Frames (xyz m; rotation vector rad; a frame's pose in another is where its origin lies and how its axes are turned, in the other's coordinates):
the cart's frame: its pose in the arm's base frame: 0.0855 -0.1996 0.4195 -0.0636 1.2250 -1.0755
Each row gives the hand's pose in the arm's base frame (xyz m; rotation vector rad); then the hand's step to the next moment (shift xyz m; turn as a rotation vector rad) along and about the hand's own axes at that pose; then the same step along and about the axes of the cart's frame.
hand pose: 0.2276 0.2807 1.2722 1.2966 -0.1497 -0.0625
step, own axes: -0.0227 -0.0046 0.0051 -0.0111 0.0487 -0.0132
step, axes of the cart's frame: 0.0070 -0.0134 -0.0183 -0.0488 -0.0162 -0.0047
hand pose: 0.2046 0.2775 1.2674 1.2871 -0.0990 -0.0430
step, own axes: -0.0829 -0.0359 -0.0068 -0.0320 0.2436 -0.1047
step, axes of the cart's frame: 0.0314 -0.0260 -0.0809 -0.2631 -0.0398 -0.0230
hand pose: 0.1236 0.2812 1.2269 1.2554 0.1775 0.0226
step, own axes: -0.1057 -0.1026 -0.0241 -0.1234 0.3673 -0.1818
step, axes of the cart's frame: 0.0876 -0.0326 -0.1164 -0.4032 -0.1023 -0.1009
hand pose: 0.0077 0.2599 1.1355 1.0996 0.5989 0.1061
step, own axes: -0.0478 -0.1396 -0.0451 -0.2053 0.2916 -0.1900
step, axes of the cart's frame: 0.1204 -0.0177 -0.0948 -0.3323 -0.1698 -0.1550
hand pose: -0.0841 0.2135 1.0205 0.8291 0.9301 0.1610
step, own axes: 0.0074 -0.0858 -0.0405 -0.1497 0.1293 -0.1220
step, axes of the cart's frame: 0.0811 -0.0022 -0.0498 -0.1582 -0.1334 -0.1058
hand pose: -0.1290 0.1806 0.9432 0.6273 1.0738 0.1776
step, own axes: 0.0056 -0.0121 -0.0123 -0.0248 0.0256 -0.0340
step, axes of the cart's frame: 0.0132 0.0009 -0.0124 -0.0301 -0.0232 -0.0314
